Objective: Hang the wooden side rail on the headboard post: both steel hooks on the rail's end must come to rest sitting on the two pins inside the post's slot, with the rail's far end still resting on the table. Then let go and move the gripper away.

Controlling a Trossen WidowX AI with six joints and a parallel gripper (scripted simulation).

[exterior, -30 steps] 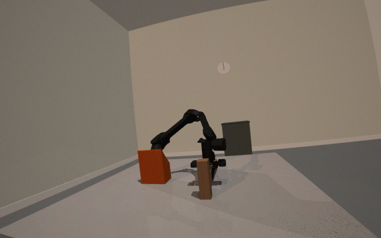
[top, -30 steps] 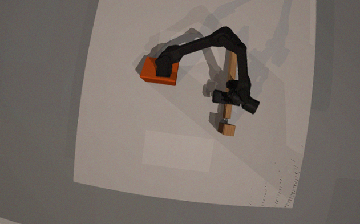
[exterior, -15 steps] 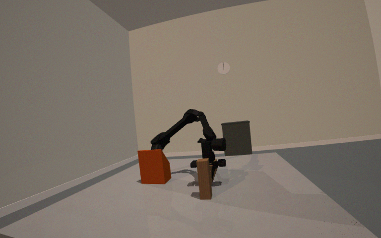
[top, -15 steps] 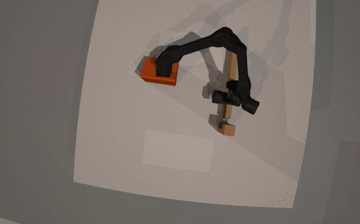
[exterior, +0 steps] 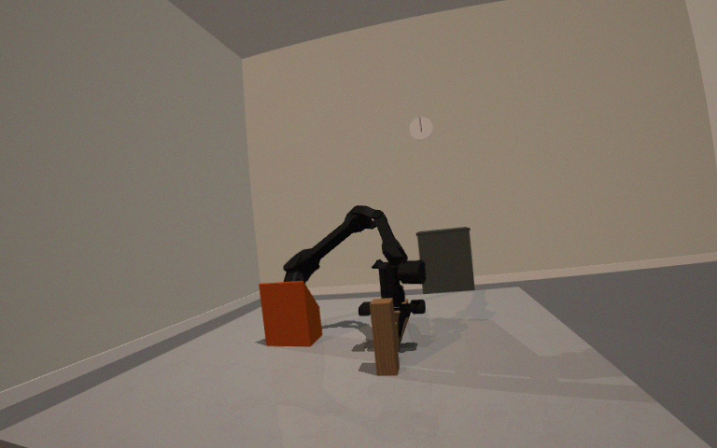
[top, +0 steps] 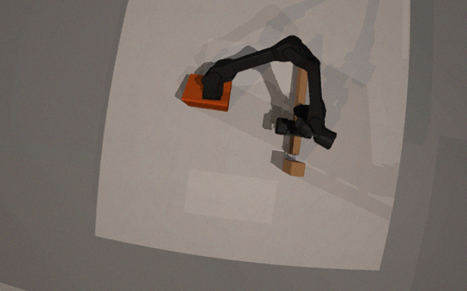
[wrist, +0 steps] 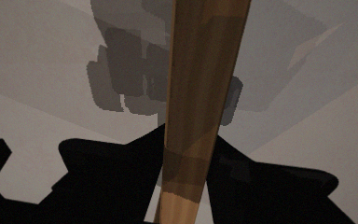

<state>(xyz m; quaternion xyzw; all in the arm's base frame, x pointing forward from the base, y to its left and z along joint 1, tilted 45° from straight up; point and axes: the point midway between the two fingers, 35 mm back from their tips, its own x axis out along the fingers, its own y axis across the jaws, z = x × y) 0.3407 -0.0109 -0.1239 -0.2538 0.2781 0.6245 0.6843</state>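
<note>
Now: gripper tip 14 cm to the left of the headboard post, 4 cm below it and 1 cm past it.
</note>
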